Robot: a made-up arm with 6 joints. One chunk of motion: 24 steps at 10 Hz.
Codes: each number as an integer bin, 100 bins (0 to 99) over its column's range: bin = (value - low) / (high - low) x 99, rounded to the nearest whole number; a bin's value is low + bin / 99 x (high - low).
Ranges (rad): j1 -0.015..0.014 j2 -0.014..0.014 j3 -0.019..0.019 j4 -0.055..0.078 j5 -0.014..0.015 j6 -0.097..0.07
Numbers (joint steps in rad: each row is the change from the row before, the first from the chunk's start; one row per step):
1: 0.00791 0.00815 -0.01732 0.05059 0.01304 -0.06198
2: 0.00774 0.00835 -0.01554 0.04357 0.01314 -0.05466
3: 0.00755 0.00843 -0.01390 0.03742 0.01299 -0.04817
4: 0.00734 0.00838 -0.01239 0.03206 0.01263 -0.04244
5: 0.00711 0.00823 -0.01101 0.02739 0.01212 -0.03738
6: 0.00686 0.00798 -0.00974 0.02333 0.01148 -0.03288
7: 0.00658 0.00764 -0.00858 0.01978 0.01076 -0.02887
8: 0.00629 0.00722 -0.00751 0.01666 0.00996 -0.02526
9: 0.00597 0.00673 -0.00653 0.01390 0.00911 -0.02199
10: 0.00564 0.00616 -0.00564 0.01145 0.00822 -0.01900
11: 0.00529 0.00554 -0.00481 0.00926 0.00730 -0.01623
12: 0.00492 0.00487 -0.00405 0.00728 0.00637 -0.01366
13: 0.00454 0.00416 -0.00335 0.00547 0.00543 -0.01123
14: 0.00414 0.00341 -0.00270 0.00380 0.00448 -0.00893
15: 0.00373 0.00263 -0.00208 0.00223 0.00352 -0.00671
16: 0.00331 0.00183 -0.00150 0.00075 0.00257 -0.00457
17: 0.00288 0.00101 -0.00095 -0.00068 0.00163 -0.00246
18: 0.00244 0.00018 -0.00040 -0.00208 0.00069 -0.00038
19: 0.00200 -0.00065 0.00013 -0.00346 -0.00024 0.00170
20: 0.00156 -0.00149 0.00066 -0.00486 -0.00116 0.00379
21: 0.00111 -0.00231 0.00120 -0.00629 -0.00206 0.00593
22: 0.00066 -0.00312 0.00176 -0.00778 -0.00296 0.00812
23: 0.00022 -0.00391 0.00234 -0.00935 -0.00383 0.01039
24: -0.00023 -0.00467 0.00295 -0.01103 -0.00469 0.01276
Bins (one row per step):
1: 78 78 4 79 92 21
2: 78 79 9 73 93 25
3: 77 79 13 69 92 29
4: 76 79 17 65 91 32
5: 75 79 21 61 89 35
6: 75 78 24 58 87 38
7: 74 77 27 56 85 40
8: 73 75 30 53 82 43
9: 72 73 32 51 79 44
10: 70 71 35 49 76 46
11: 69 69 37 48 73 48
12: 68 67 39 46 70 49
13: 67 64 41 45 66 51
14: 65 62 42 44 63 52
15: 64 59 44 43 60 54
16: 63 56 46 41 57 55
17: 61 53 47 40 53 56
18: 60 50 48 39 50 57
19: 58 47 50 38 47 59
20: 57 44 51 37 44 60
21: 55 41 53 36 41 61
22: 53 38 54 35 38 62
23: 52 36 56 34 35 64
24: 50 33 57 33 32 65

